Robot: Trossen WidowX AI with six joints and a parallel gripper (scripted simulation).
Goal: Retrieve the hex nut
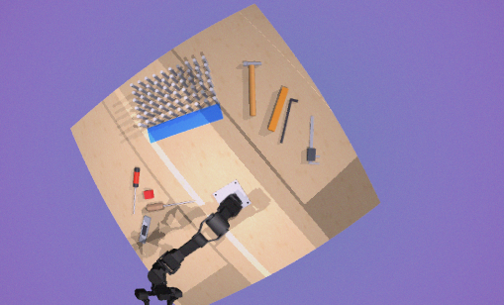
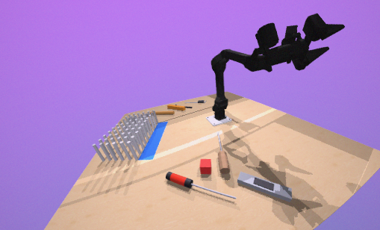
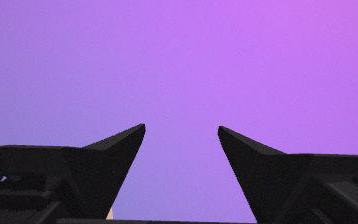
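Right now my gripper tip is 310 mm short of the thin metal rod tool, 210 mm to the left of it and 410 mm above it. Round my gripper tip: red cube: 430 mm ahead, 130 mm to the right, 400 mm below; flat grey bar: 300 mm ahead, 30 mm to the left, 410 mm below; blue taped strip: 610 mm ahead, 490 mm to the right, 420 mm below.
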